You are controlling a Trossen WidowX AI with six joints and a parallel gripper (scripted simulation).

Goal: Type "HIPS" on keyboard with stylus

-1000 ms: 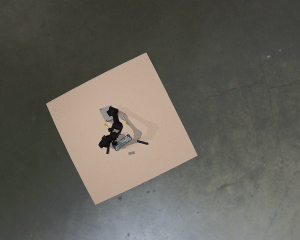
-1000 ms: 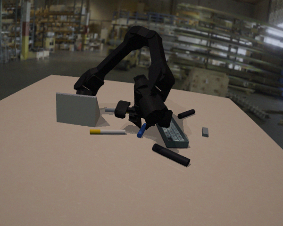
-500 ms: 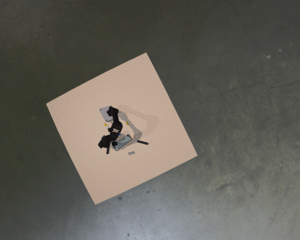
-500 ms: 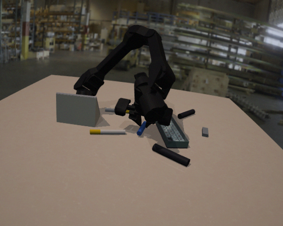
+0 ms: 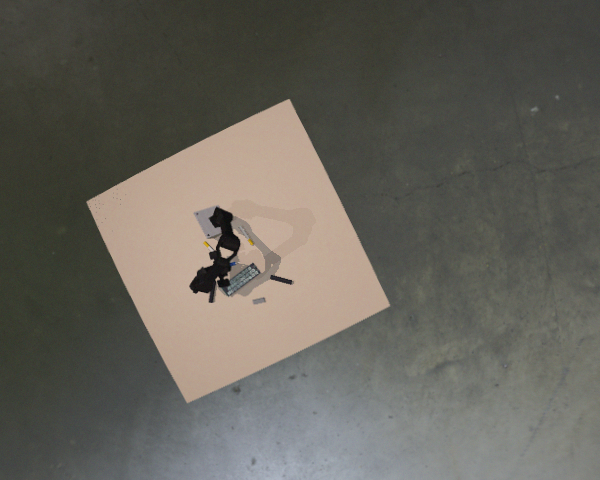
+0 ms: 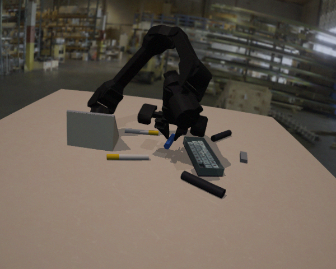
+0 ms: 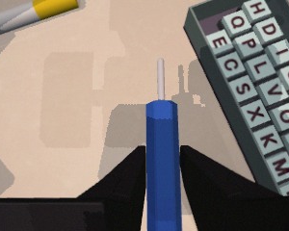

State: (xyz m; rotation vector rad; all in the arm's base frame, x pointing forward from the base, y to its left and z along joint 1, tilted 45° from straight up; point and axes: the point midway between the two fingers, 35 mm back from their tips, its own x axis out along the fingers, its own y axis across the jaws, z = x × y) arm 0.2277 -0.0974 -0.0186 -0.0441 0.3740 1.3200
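Right now my gripper tip is 10 mm short of the stylus tip and 40 mm to the right of it. Also, from my gripper tip: grey block 250 mm ahead, 10 mm to the left, 50 mm below; blue stylus 10 mm to the left.
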